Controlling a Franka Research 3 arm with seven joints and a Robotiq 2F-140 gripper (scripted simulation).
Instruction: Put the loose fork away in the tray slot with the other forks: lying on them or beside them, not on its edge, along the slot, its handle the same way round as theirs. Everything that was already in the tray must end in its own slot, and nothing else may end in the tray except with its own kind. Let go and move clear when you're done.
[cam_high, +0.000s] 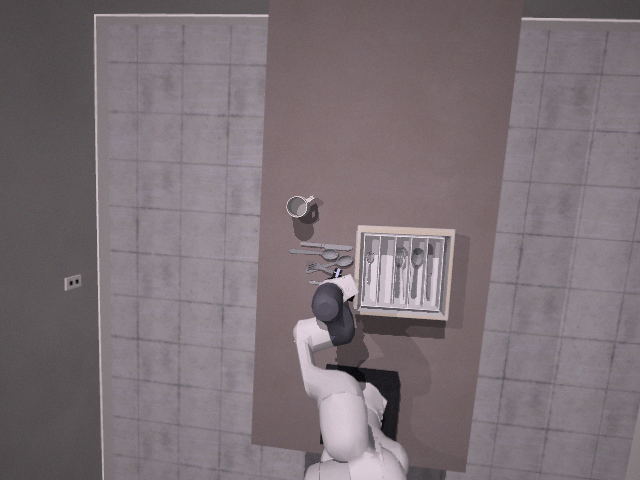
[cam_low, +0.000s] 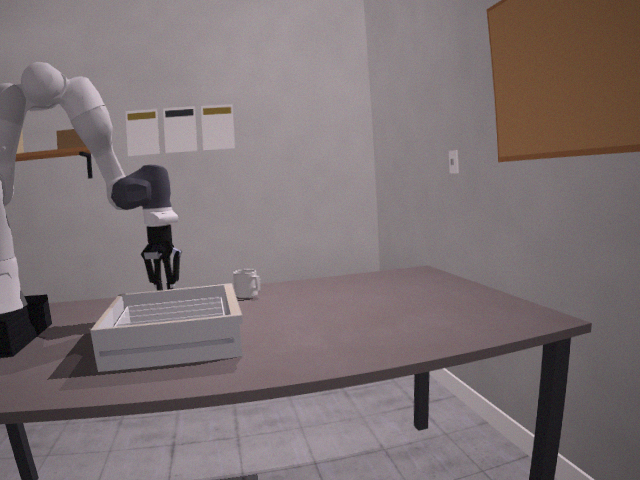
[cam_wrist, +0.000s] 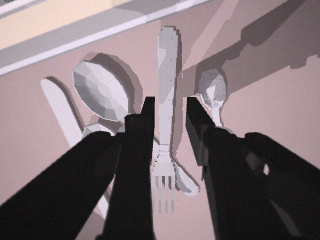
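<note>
The spoon lies 6 cm below my hand, 5 cm behind it and 2 cm to the left of it. The rest, counted from my hand: knife 11 cm ahead, 7 cm to the left, 6 cm below; then white mug 26 cm ahead, 16 cm to the left, 3 cm below.
</note>
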